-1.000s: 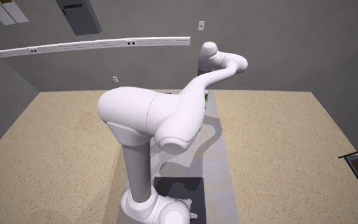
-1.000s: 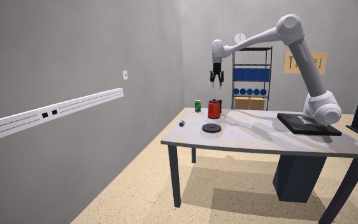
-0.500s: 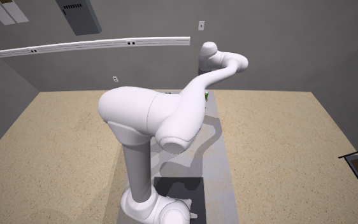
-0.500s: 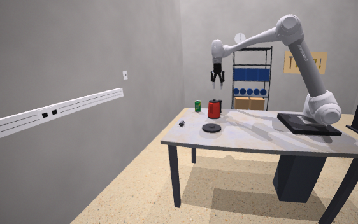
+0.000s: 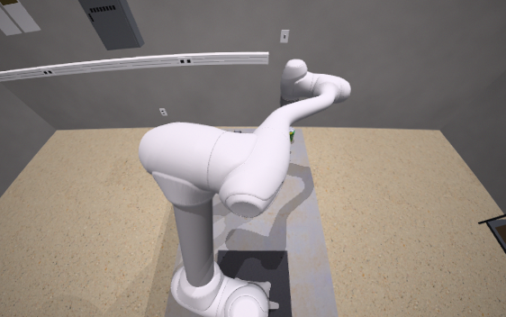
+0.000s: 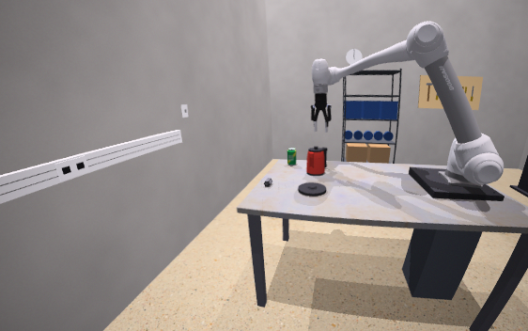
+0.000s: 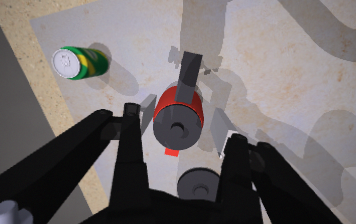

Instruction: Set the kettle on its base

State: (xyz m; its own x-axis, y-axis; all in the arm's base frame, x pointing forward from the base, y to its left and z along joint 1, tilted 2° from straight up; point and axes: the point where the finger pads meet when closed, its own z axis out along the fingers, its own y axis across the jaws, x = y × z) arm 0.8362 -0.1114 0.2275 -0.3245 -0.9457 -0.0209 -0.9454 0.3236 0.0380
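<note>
Now: the red kettle 1 cm ahead of my hand, 3 cm to the left of it and 20 cm below it. Round my hand: small dark object (25 cm ahead, 32 cm to the left, 27 cm below); green can (22 cm ahead, 8 cm to the right, 23 cm below); round black base (1 cm behind, 34 cm to the left, 28 cm below).
</note>
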